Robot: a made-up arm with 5 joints.
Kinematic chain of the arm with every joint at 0, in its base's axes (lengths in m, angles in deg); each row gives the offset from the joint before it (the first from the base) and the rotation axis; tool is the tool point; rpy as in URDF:
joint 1: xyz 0 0 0.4 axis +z
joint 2: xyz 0 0 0 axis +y
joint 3: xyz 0.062 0 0.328 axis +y
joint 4: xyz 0.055 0 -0.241 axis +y
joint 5: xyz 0.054 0 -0.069 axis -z
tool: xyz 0 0 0 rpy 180 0 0
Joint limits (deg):
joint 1: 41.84..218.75
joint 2: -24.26..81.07
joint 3: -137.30..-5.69
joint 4: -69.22..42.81
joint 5: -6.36..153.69
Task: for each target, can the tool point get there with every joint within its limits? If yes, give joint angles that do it. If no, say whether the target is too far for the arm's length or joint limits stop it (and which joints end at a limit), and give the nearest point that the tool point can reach.
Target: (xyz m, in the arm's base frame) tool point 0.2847 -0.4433 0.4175
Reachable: no: joint limits stop it (at a limit: joint 1, joint 3, joint 4) | nearest point -0.1057 -0.0849 0.4428 | short by 0.531 m
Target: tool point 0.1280 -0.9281 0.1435
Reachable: no: too far | nearest point -0.3752 -0.3011 0.1435 | short by 0.804 m
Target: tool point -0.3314 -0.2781 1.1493
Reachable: no: too far | nearest point -0.2576 -0.2067 0.9722 | short by 0.205 m
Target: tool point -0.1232 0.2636 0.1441
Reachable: yes | joints 115.04 70.03 -37.91 -23.54 82.96
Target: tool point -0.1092 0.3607 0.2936
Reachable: yes | joints 106.84 42.70 -41.02 -7.75 19.13
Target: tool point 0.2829 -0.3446 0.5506
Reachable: no: joint limits stop it (at a limit: joint 1, joint 2, joint 3, joint 4) | nearest point -0.0991 -0.0795 0.4639 | short by 0.473 m
